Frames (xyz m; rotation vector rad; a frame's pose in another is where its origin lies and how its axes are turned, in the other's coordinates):
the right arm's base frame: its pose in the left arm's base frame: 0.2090 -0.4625 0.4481 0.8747 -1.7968 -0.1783
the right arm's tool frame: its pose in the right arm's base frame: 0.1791 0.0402 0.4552 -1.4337 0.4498 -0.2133
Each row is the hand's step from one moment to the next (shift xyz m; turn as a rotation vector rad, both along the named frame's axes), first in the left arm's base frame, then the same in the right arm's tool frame.
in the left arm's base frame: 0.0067 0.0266 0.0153 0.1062 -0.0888 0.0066
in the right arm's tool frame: -0.0120 0.0233 0.0173 0.0975 0.0478 -0.0861
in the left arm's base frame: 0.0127 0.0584 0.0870 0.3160 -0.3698 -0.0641
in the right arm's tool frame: 0.0023 0.0697 0.0792 0.3307 0.0625 -0.3570
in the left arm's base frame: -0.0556 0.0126 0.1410 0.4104 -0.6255 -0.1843
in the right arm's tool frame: 0.0550 0.0143 0.1411 0.4928 -0.0231 -0.5918
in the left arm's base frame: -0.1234 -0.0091 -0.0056 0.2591 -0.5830 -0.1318
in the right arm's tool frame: -0.0208 -0.1058 0.0610 0.4559 -0.1059 -0.4531
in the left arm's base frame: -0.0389 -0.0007 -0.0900 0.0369 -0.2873 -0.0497
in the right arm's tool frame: -0.0563 -0.0657 -0.0461 0.2144 -0.1196 -0.1615
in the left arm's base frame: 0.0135 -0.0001 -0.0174 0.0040 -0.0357 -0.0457
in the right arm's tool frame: -0.0066 0.0043 -0.0206 0.0050 -0.0303 -0.0494
